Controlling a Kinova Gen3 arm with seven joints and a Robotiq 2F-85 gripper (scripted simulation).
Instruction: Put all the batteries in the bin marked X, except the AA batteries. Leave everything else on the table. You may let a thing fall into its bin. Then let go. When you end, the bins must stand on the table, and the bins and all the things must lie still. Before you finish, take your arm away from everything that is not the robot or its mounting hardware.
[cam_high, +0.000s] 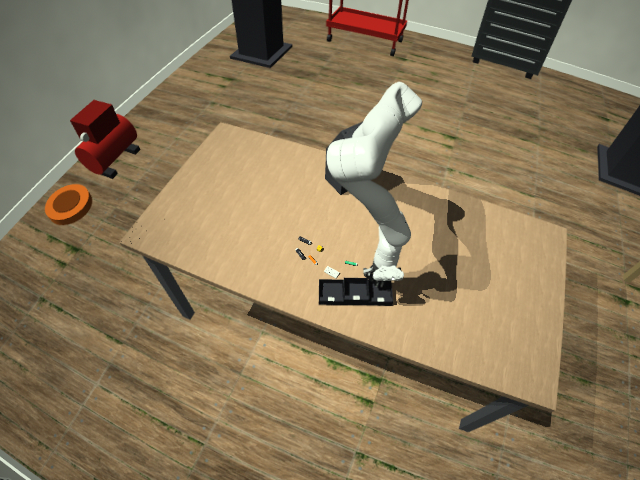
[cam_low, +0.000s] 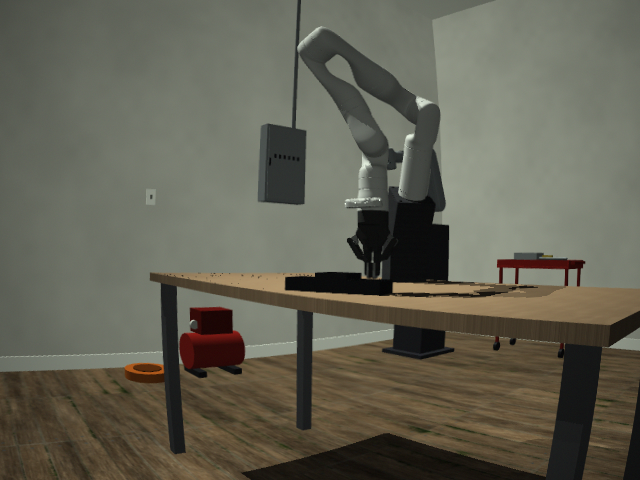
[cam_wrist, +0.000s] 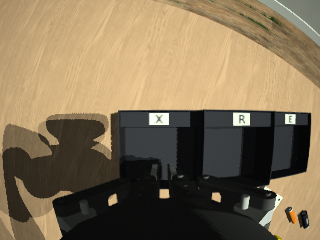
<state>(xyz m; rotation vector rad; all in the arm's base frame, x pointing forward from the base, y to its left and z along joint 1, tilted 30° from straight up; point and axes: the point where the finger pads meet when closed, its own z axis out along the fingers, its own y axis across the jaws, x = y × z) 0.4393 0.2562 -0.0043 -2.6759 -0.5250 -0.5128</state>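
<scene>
Right now the orange battery is 10 mm behind my hand, 250 mm to the right of it and 50 mm below it. Round my hand: yellow die (70 mm behind, 250 mm to the right, 50 mm below); then white domino (10 mm ahead, 170 mm to the right, 50 mm below); then green battery (60 mm behind, 120 mm to the right, 50 mm below).
</scene>
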